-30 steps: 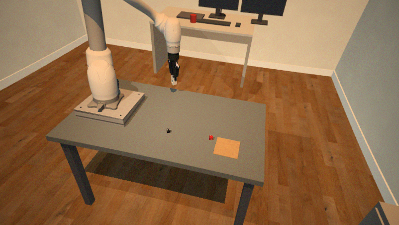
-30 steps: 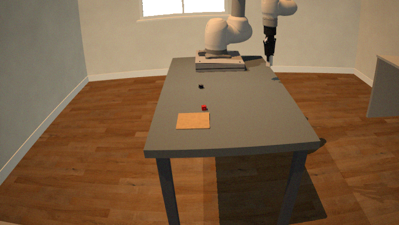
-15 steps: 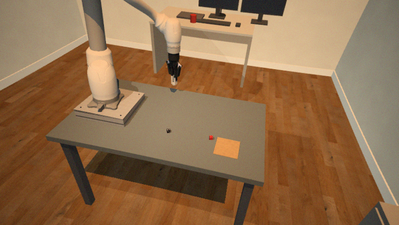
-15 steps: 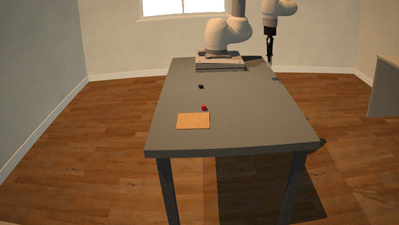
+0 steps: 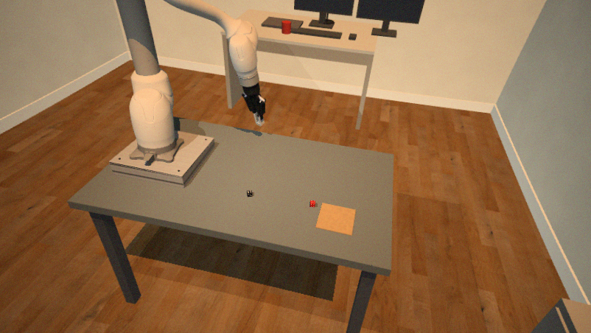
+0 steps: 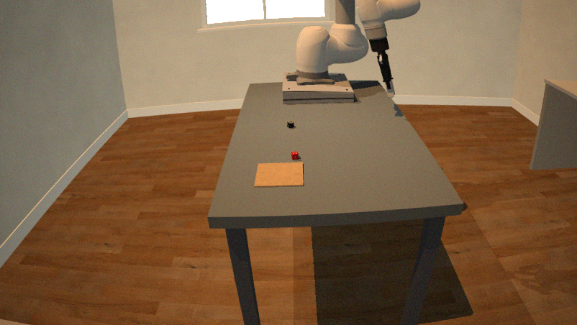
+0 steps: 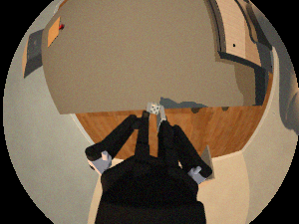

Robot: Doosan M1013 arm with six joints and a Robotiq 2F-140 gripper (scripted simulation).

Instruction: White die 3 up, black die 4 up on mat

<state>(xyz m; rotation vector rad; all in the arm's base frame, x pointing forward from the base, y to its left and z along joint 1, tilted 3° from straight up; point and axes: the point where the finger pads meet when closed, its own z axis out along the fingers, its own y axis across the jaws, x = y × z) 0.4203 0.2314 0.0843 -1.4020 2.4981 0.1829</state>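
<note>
Right now the white die is 3 cm below my hand. Round my hand: orange mat: 38 cm ahead, 52 cm to the right, 12 cm below; black die: 2 cm ahead, 42 cm to the right, 12 cm below; red die: 28 cm ahead, 46 cm to the right, 12 cm below.
</note>
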